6 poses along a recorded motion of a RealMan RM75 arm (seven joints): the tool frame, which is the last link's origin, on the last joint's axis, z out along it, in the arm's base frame.
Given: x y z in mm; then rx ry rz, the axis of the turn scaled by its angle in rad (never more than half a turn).
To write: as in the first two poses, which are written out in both.
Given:
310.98, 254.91, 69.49, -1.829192, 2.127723, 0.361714
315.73, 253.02, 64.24, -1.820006, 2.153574, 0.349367
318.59, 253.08, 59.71, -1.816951, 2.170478, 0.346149
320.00, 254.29, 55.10, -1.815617, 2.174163, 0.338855
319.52, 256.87, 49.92, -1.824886, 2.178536, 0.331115
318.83, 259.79, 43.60, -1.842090, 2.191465, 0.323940
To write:
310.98, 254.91, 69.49, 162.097, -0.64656, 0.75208, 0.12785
315.73, 253.02, 64.24, 162.788, -0.64058, 0.75798, 0.12297
318.59, 253.08, 59.71, 163.389, -0.63715, 0.76112, 0.12138
320.00, 254.29, 55.10, 163.451, -0.63644, 0.76212, 0.11878
319.52, 256.87, 49.92, 163.929, -0.63783, 0.76143, 0.11573
318.83, 259.79, 43.60, 165.075, -0.63937, 0.76063, 0.11244

